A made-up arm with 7 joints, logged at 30 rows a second.
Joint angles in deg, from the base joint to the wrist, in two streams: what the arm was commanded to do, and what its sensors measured. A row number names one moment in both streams.
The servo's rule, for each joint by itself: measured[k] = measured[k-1] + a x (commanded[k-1-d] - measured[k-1]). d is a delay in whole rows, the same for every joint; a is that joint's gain. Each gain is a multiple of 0.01, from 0.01 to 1. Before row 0 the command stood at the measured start. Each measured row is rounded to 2 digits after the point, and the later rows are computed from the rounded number. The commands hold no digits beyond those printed.
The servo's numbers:
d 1
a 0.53 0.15 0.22 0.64 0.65 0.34 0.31
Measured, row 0:
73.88, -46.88, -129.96, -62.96, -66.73, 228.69, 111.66
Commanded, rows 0 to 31:
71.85, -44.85, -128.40, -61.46, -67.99, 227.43, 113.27
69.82, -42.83, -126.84, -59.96, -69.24, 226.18, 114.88
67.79, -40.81, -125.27, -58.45, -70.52, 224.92, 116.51
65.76, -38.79, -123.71, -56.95, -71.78, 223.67, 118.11
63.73, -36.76, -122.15, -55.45, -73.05, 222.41, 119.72
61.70, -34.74, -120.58, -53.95, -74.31, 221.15, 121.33
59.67, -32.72, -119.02, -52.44, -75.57, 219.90, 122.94
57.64, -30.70, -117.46, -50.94, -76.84, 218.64, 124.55
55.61, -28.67, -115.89, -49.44, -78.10, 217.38, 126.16
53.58, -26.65, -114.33, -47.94, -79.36, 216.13, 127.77
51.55, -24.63, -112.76, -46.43, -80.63, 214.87, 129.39
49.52, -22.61, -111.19, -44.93, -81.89, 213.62, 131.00
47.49, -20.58, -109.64, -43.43, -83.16, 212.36, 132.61
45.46, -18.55, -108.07, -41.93, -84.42, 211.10, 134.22
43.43, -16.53, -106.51, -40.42, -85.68, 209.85, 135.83
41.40, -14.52, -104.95, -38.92, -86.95, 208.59, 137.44
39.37, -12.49, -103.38, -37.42, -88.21, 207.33, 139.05
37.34, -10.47, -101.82, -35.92, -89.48, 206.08, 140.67
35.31, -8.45, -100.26, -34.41, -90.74, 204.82, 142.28
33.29, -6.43, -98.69, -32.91, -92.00, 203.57, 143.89
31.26, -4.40, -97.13, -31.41, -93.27, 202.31, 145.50
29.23, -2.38, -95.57, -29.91, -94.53, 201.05, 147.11
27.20, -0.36, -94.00, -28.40, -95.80, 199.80, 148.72
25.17, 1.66, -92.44, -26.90, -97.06, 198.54, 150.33
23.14, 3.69, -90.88, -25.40, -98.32, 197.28, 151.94
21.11, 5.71, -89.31, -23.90, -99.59, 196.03, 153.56
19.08, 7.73, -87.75, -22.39, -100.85, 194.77, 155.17
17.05, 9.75, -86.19, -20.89, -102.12, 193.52, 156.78
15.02, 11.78, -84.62, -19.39, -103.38, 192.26, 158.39
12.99, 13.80, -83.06, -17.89, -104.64, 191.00, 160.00
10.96, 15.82, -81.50, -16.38, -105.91, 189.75, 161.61
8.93, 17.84, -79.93, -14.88, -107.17, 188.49, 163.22
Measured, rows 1 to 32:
73.88, -46.88, -129.96, -62.96, -66.73, 228.69, 111.66
72.80, -46.58, -129.62, -62.00, -67.55, 228.26, 112.16
71.22, -46.02, -129.01, -60.69, -68.65, 227.55, 113.00
69.40, -45.24, -128.19, -59.26, -69.87, 226.66, 114.09
67.47, -44.27, -127.20, -57.78, -71.11, 225.64, 115.34
65.49, -43.14, -126.09, -56.29, -72.37, 224.54, 116.70
63.48, -41.88, -124.88, -54.79, -73.63, 223.39, 118.14
61.46, -40.51, -123.59, -53.29, -74.89, 222.20, 119.63
59.44, -39.04, -122.24, -51.79, -76.16, 220.99, 121.16
57.41, -37.48, -120.84, -50.29, -77.42, 219.76, 122.71
55.38, -35.86, -119.41, -48.79, -78.68, 218.53, 124.28
53.35, -34.18, -117.95, -47.28, -79.95, 217.29, 125.86
51.32, -32.44, -116.46, -45.78, -81.21, 216.04, 127.45
49.29, -30.66, -114.96, -44.28, -82.48, 214.79, 129.05
47.26, -28.84, -113.44, -42.78, -83.74, 213.54, 130.65
45.23, -26.99, -111.92, -41.27, -85.00, 212.29, 132.26
43.20, -25.12, -110.39, -39.77, -86.27, 211.03, 133.87
41.17, -23.23, -108.85, -38.27, -87.53, 209.77, 135.48
39.14, -21.32, -107.30, -36.77, -88.80, 208.52, 137.09
37.11, -19.39, -105.75, -35.26, -90.06, 207.26, 138.70
35.09, -17.45, -104.20, -33.76, -91.32, 206.01, 140.31
33.06, -15.49, -102.64, -32.26, -92.59, 204.75, 141.92
31.03, -13.52, -101.08, -30.76, -93.85, 203.49, 143.53
29.00, -11.55, -99.52, -29.25, -95.12, 202.24, 145.14
26.97, -9.57, -97.96, -27.75, -96.38, 200.98, 146.75
24.94, -7.58, -96.40, -26.25, -97.64, 199.72, 148.36
22.91, -5.59, -94.84, -24.75, -98.91, 198.47, 149.97
20.88, -3.59, -93.28, -23.24, -100.17, 197.21, 151.58
18.85, -1.59, -91.72, -21.74, -101.44, 195.96, 153.19
16.82, 0.42, -90.16, -20.24, -102.70, 194.70, 154.80
14.79, 2.43, -88.60, -18.74, -103.96, 193.44, 156.41
12.76, 4.44, -87.04, -17.23, -105.23, 192.19, 158.02

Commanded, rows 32 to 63:
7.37, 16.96, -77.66, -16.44, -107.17, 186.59, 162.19
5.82, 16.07, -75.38, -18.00, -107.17, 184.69, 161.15
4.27, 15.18, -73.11, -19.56, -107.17, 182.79, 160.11
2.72, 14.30, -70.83, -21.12, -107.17, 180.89, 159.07
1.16, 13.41, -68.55, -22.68, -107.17, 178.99, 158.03
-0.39, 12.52, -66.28, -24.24, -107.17, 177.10, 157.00
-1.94, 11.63, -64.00, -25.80, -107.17, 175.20, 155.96
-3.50, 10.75, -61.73, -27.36, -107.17, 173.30, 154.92
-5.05, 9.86, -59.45, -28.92, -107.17, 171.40, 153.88
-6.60, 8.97, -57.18, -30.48, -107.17, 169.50, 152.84
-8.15, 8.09, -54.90, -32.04, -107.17, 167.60, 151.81
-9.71, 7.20, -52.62, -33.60, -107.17, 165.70, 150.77
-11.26, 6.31, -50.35, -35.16, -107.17, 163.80, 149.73
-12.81, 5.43, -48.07, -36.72, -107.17, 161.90, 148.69
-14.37, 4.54, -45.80, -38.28, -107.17, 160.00, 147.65
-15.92, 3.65, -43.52, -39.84, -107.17, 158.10, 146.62
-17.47, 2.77, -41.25, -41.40, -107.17, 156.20, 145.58
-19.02, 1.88, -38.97, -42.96, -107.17, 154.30, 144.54
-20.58, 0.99, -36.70, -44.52, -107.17, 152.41, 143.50
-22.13, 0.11, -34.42, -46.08, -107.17, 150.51, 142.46
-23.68, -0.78, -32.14, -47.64, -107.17, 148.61, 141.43
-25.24, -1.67, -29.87, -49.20, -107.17, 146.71, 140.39
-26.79, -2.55, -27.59, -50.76, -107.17, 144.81, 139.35
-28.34, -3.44, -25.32, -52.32, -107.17, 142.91, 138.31
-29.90, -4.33, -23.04, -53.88, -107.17, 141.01, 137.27
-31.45, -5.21, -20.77, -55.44, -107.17, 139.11, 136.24
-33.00, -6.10, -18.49, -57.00, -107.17, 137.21, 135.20
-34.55, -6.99, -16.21, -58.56, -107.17, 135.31, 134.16
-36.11, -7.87, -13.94, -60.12, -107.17, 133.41, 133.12
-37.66, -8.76, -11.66, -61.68, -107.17, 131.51, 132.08
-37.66, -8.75, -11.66, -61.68, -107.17, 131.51, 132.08
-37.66, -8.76, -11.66, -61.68, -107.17, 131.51, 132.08
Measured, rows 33 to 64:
10.73, 6.45, -85.48, -15.73, -106.49, 190.93, 159.63
8.95, 8.03, -83.76, -16.18, -106.93, 189.45, 160.42
7.29, 9.24, -81.92, -17.34, -107.09, 187.83, 160.65
5.69, 10.13, -79.98, -18.76, -107.14, 186.12, 160.48
4.12, 10.76, -77.97, -20.27, -107.16, 184.34, 160.04
2.55, 11.16, -75.90, -21.81, -107.17, 182.52, 159.42
0.99, 11.36, -73.78, -23.37, -107.17, 180.68, 158.67
-0.56, 11.40, -71.63, -24.93, -107.17, 178.82, 157.83
-2.12, 11.30, -69.45, -26.49, -107.17, 176.94, 156.93
-3.67, 11.08, -67.25, -28.05, -107.17, 175.06, 155.98
-5.22, 10.76, -65.03, -29.61, -107.17, 173.17, 155.01
-6.77, 10.36, -62.80, -31.17, -107.17, 171.28, 154.02
-8.33, 9.89, -60.56, -32.73, -107.17, 169.38, 153.01
-9.88, 9.35, -58.31, -34.29, -107.17, 167.48, 151.99
-11.43, 8.76, -56.06, -35.85, -107.17, 165.58, 150.97
-12.99, 8.13, -53.80, -37.41, -107.17, 163.68, 149.94
-14.54, 7.46, -51.54, -38.97, -107.17, 161.78, 148.91
-16.09, 6.76, -49.28, -40.53, -107.17, 159.88, 147.88
-17.64, 6.03, -47.01, -42.09, -107.17, 157.98, 146.84
-19.20, 5.27, -44.74, -43.65, -107.17, 156.09, 145.80
-20.75, 4.50, -42.47, -45.21, -107.17, 154.19, 144.76
-22.30, 3.71, -40.20, -46.77, -107.17, 152.29, 143.73
-23.86, 2.90, -37.93, -48.33, -107.17, 150.39, 142.69
-25.41, 2.08, -35.66, -49.89, -107.17, 148.49, 141.65
-26.96, 1.25, -33.39, -51.45, -107.17, 146.59, 140.61
-28.52, 0.41, -31.11, -53.01, -107.17, 144.69, 139.57
-30.07, -0.43, -28.84, -54.57, -107.17, 142.79, 138.54
-31.62, -1.28, -26.56, -56.13, -107.17, 140.89, 137.50
-33.17, -2.14, -24.28, -57.69, -107.17, 138.99, 136.46
-34.73, -3.00, -22.01, -59.25, -107.17, 137.09, 135.42
-36.28, -3.86, -19.73, -60.81, -107.17, 135.19, 134.38
-37.01, -4.59, -17.95, -61.37, -107.17, 133.94, 133.67

